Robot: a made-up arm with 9 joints. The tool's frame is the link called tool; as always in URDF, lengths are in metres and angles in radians.
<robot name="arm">
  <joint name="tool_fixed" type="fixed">
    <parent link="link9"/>
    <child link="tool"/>
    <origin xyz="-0.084 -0.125 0.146" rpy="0 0 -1.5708"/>
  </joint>
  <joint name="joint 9" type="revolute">
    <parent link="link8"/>
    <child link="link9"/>
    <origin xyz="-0.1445 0.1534 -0.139" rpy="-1.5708 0 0.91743"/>
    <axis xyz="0 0 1"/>
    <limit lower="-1.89" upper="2.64" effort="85" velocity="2.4"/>
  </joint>
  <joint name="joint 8" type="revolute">
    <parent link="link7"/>
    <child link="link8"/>
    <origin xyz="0.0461 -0.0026 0.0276" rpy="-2.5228 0 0"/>
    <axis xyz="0 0 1"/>
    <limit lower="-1.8" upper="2.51" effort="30" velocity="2.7"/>
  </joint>
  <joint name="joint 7" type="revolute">
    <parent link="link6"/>
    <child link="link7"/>
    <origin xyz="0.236 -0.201 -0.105" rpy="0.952 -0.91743 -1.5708"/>
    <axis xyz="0 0 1"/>
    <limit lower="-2.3" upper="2.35" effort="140" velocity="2.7"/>
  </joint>
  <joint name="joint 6" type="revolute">
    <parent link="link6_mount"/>
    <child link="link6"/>
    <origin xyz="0.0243 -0.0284 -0.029" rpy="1.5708 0 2.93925"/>
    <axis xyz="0 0 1"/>
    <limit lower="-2.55" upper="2.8" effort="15" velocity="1.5"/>
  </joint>
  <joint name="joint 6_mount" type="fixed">
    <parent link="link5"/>
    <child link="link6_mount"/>
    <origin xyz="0.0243 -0.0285 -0.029" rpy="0 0 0"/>
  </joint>
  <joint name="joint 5" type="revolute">
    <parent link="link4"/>
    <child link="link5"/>
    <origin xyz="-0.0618 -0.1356 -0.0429" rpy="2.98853 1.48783 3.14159"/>
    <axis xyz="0 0 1"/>
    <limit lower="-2.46" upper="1.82" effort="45" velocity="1.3"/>
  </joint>
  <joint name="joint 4" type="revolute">
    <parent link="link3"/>
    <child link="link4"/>
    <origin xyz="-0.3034 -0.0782 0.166" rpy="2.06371 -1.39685 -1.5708"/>
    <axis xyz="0 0 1"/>
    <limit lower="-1.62" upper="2.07" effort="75" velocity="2.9"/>
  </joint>
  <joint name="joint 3" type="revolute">
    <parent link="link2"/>
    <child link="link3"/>
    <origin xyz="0.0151 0.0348 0.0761" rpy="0.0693 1.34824 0"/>
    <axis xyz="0 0 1"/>
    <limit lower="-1.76" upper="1.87" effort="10" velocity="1.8"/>
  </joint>
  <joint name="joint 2" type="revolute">
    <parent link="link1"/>
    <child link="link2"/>
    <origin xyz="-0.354 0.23 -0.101" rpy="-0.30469 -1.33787 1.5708"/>
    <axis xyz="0 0 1"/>
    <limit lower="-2.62" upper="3.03" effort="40" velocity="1.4"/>
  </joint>
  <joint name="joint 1" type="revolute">
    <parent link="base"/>
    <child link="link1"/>
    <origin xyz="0.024 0.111 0.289" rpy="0 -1.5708 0"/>
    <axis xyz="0 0 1"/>
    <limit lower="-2.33" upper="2.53" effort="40" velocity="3"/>
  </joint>
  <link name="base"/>
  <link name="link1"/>
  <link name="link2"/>
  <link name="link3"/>
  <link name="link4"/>
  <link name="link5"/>
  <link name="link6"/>
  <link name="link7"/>
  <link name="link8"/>
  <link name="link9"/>
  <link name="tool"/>
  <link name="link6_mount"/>
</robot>
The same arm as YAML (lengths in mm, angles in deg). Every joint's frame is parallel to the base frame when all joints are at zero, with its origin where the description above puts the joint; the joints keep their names.
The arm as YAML. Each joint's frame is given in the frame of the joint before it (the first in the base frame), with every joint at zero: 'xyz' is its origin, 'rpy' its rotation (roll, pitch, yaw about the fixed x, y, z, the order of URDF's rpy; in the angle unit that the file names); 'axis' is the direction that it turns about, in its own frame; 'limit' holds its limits. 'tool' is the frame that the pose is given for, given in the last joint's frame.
units:
  length: mm
  angle: deg
joints:
  - name: joint 1
    type: revolute
    origin:
      xyz: [24.0, 111.0, 289.0]
      rpy: [0.0, 0.0, 0.0]
    axis: "-x"
    limit:
      lower: -133.5
      upper: 144.96
  - name: joint 2
    type: revolute
    origin:
      xyz: [101.0, 230.0, -354.0]
      rpy: [0.0, 0.0, 0.0]
    axis: [-0.220195, -0.92818, -0.299994]
    limit:
      lower: -150.11
      upper: 173.61
  - name: joint 3
    type: revolute
    origin:
      xyz: [-29.0, -57.0, -56.0]
      rpy: [0.0, 0.0, 0.0]
    axis: "-x"
    limit:
      lower: -100.84
      upper: 107.14
  - name: joint 4
    type: revolute
    origin:
      xyz: [-166.0, -313.0, -14.0]
      rpy: [0.0, 0.0, 0.0]
    axis: [0.081897, -0.978769, 0.187894]
    limit:
      lower: -92.82
      upper: 118.6
  - name: joint 5
    type: revolute
    origin:
      xyz: [78.0, 72.1, 113.0]
      rpy: [0.0, 0.0, 0.0]
    axis: "-x"
    limit:
      lower: -140.95
      upper: 104.28
  - name: joint 6
    type: revolute
    origin:
      xyz: [58.0, 59.0, 46.0]
      rpy: [0.0, 0.0, 0.0]
    axis: "-z"
    limit:
      lower: -146.1
      upper: 160.43
  - name: joint 7
    type: revolute
    origin:
      xyz: [201.0, -236.0, 105.0]
      rpy: [0.0, 0.0, 0.0]
    axis: [-0.460588, 0.814579, -0.352591]
    limit:
      lower: -131.78
      upper: 134.65
  - name: joint 8
    type: revolute
    origin:
      xyz: [17.0, 24.0, -45.0]
      rpy: [0.0, 0.0, 0.0]
    axis: "-y"
    limit:
      lower: -103.13
      upper: 143.81
  - name: joint 9
    type: revolute
    origin:
      xyz: [34.0, 139.0, 208.0]
      rpy: [0.0, 0.0, 0.0]
    axis: "+z"
    limit:
      lower: -108.29
      upper: 151.26
tool:
  origin:
    xyz: [-84.0, -125.0, 146.0]
    rpy: [0.0, 0.0, -90.0]

